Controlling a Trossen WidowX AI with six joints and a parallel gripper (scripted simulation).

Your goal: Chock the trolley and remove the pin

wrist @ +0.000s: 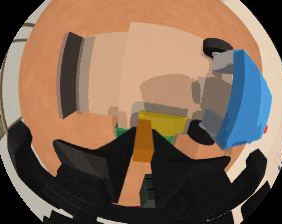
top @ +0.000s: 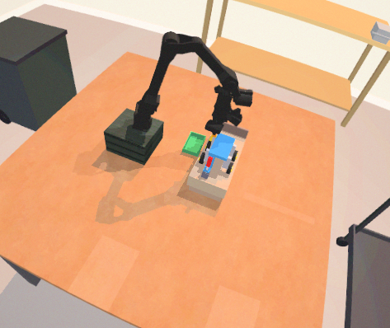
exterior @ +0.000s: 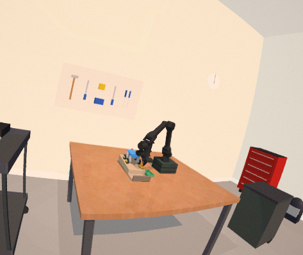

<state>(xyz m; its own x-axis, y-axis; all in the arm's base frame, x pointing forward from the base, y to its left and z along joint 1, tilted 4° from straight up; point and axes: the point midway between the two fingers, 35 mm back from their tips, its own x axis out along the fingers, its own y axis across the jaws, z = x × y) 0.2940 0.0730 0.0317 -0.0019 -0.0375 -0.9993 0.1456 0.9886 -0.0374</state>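
My gripper tip is 20 mm to the left of the yellow chock and 10 mm above it. Round my gripper tip: blue trolley 40 mm ahead, 130 mm to the right, 20 mm above; green tray 70 mm behind, 10 mm to the right, 100 mm below; beige ramp 40 mm ahead, 120 mm to the right, 40 mm below.
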